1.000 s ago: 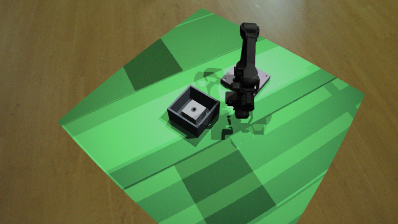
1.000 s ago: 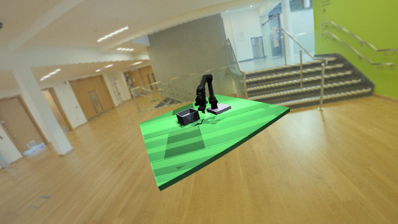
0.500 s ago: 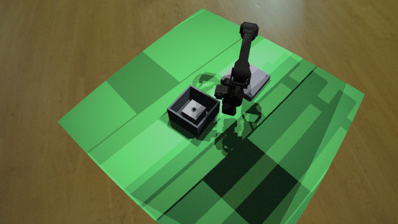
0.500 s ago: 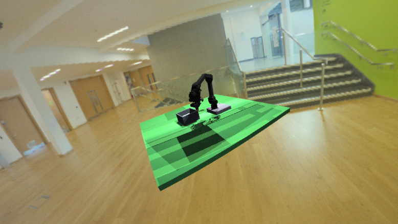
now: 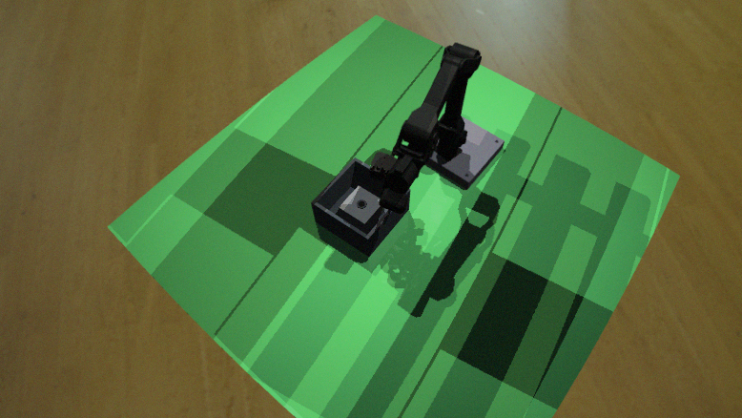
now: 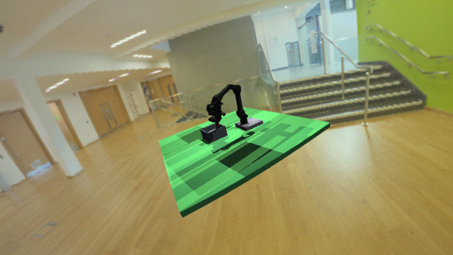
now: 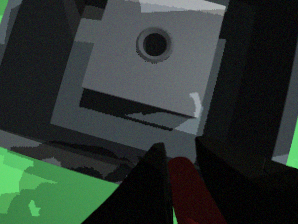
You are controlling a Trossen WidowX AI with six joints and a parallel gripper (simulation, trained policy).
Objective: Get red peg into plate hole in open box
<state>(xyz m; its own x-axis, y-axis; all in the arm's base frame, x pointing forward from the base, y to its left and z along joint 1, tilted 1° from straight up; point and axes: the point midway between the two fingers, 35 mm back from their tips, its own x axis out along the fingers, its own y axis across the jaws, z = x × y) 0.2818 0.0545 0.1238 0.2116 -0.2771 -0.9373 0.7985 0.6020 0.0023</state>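
My gripper tip is 4 cm short of the grey plate, 6 cm to the left of it and 8 cm above it. The rest, counted from my gripper tip: red peg: 1 cm behind, 2 cm to the left, 3 cm above; dark box: 4 cm ahead, 6 cm to the right, 10 cm below.
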